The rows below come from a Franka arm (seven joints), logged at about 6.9 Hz.
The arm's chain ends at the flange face. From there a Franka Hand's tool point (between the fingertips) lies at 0.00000 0.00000 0.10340 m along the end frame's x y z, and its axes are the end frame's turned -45 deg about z.
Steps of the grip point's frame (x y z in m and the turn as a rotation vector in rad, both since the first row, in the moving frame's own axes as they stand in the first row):
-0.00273, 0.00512, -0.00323, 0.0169, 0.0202, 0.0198
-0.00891, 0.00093, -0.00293, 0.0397, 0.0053, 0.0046
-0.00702, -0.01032, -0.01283, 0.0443, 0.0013, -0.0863
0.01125, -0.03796, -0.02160, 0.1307, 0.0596, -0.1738
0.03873, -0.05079, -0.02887, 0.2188, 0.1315, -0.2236
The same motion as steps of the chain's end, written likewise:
0.00142, 0.00826, -0.00319, 0.0262, 0.0023, 0.0198
-0.00314, 0.01025, -0.00285, 0.0318, -0.0243, 0.0046
-0.00898, 0.00086, -0.01273, 0.0322, -0.0304, -0.0863
-0.01253, -0.02145, -0.02054, 0.1346, -0.0503, -0.1738
0.00057, -0.03888, -0.02553, 0.2477, -0.0617, -0.2236

